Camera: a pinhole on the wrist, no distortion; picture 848 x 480 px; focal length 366.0 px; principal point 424.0 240.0 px. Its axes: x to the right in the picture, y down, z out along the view. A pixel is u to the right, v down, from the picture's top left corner.
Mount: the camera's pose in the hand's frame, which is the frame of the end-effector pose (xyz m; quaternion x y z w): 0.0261 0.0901 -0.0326 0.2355 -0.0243 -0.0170 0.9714
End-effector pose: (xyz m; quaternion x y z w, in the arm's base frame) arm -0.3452 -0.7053 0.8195 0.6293 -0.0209 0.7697 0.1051
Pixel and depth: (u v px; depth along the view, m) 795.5 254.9 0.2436
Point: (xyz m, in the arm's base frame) -0.1982 -0.6799 1.1109
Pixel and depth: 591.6 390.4 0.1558
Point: -0.2426 -0.7868 0.9430
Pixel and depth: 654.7 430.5 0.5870
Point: 0.1919 -0.8362 1.3201
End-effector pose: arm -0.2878 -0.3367 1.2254 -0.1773 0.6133 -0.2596 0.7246
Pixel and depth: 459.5 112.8 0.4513
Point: -0.0317 -0.5861 1.3955
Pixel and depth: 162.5 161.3 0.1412
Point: -0.2232 -0.2895 1.3036
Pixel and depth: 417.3 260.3 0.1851
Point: -0.1503 -0.3407 1.2319
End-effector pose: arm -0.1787 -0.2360 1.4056 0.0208 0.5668 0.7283 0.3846
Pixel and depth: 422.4 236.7 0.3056
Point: -0.0457 -0.0360 1.4434
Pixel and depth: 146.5 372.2 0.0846
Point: -0.1677 -0.2218 1.5104
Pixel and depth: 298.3 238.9 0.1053
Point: -0.1632 -0.1999 1.4696
